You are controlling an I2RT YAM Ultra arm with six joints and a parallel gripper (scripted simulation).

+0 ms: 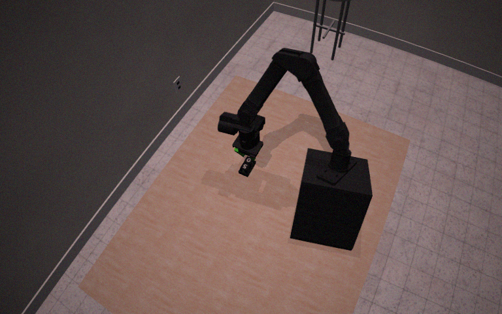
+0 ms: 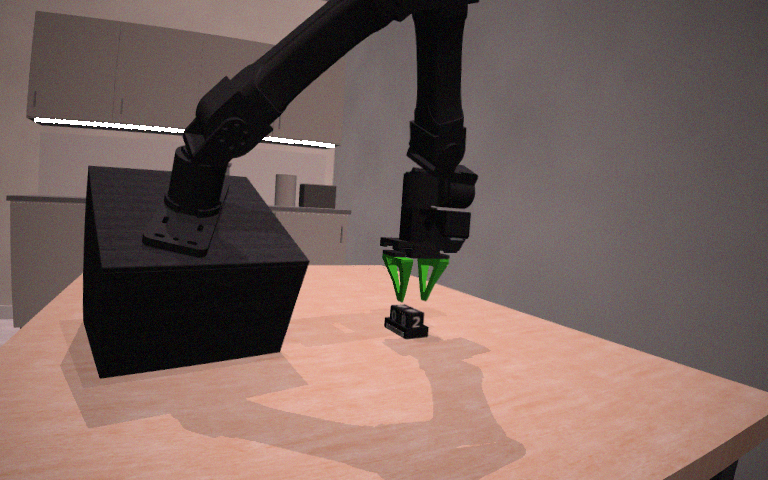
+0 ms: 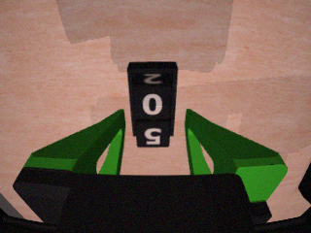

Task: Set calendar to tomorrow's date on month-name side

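The black cube is 40 mm below my hand. From my hand the other things lie so: black tray: 60 mm below, 20 mm to the left.
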